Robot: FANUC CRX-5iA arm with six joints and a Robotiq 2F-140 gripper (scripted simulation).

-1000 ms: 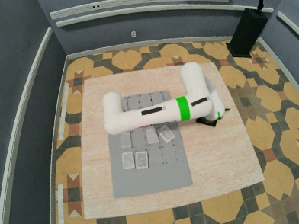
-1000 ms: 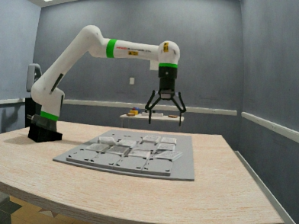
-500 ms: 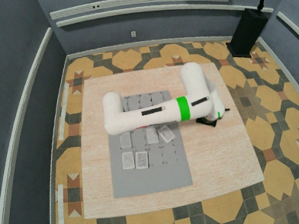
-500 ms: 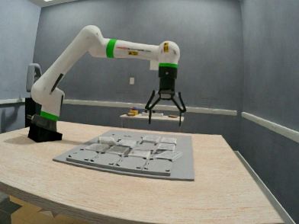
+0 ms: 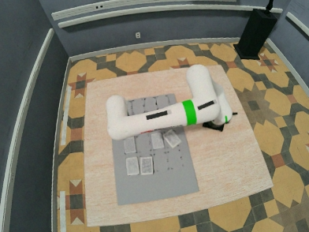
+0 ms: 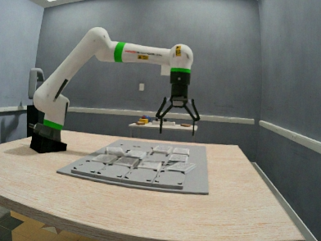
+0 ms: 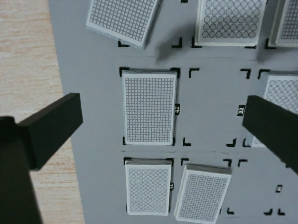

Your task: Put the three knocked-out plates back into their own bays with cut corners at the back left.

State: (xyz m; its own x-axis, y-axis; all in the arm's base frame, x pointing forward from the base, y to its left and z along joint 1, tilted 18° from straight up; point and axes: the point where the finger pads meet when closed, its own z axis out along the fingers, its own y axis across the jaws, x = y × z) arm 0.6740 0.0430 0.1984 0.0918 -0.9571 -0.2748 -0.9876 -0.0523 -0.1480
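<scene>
The plate is 320 mm behind my hand, 130 mm below it and 20 mm to the left of it.
</scene>
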